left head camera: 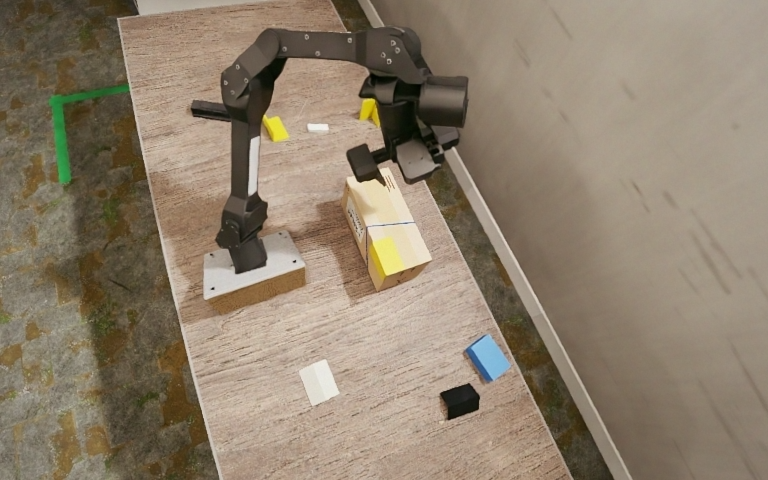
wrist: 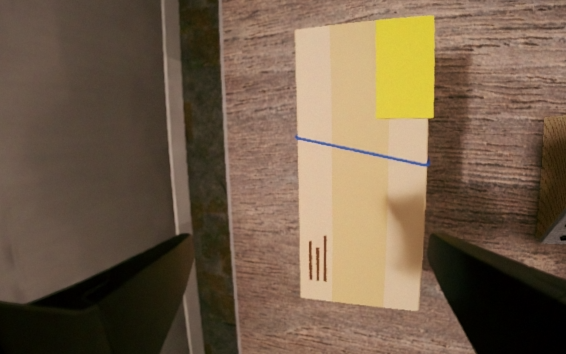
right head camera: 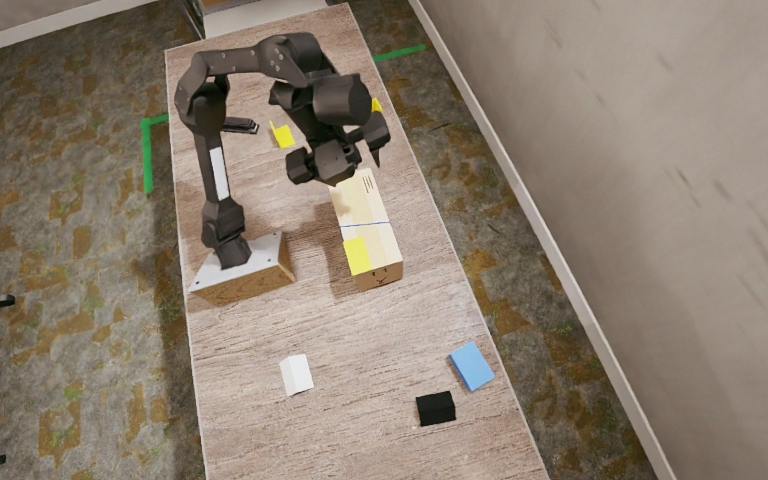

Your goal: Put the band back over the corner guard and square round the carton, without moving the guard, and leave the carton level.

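Seen in the pictures: gripper, fingertip midpoint: (wrist: 311, 245) (right head camera: 357, 175); arm's base, link origin: (left head camera: 250, 263) (right head camera: 236, 261).
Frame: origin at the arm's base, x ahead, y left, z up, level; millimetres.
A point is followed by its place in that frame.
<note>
The carton (left head camera: 390, 206) @[x 328, y 34, z 46 mm] (right head camera: 359, 198) @[x 317, y 59, z 46 mm] (wrist: 357, 210) @[x 312, y 42, z 46 mm] stands on the table, its base seemingly flat. The yellow corner guard (left head camera: 386, 254) @[x 277, y -76, z 48 mm] (right head camera: 356, 254) @[x 279, y -77, z 48 mm] (wrist: 405, 67) @[x 280, y -79, z 48 mm] covers one top corner on the robot-base side. The thin blue band (left head camera: 390, 224) @[x 311, y -11, z 48 mm] (right head camera: 365, 224) @[x 315, y -11, z 48 mm] (wrist: 362, 151) @[x 311, y -10, z 48 mm] crosses the carton's top off the guard, on bare cardboard. In the wrist view it slants, its robot-base end farther from the guard's end of the carton. It also runs down the side in the left head view. My gripper (left head camera: 408, 178) @[x 319, y 16, z 206 mm] (right head camera: 355, 172) @[x 319, y 16, z 206 mm] (wrist: 311, 245) @[x 319, y 16, z 206 mm] is wide open and empty above the carton's unguarded end.
A white folded piece (left head camera: 319, 382) @[x 72, y -276, z -68 mm] (right head camera: 296, 374) @[x 79, y -277, z -73 mm], a black block (left head camera: 460, 400) @[x 358, y -420, z -71 mm] (right head camera: 435, 408) @[x 362, y -422, z -67 mm] and a blue block (left head camera: 488, 357) @[x 459, y -357, z -61 mm] (right head camera: 471, 365) @[x 465, y -358, z -61 mm] lie on the near table. Yellow pieces (left head camera: 275, 128) @[x 144, y 420, z -97 mm] (right head camera: 282, 135) @[x 141, y 424, z -97 mm], a small white block (left head camera: 317, 128) @[x 260, y 389, z -89 mm] and a dark bar (left head camera: 210, 110) @[x -16, y 493, z -67 mm] (right head camera: 240, 125) @[x 24, y 475, z -68 mm] lie beyond. A wall runs alongside.
</note>
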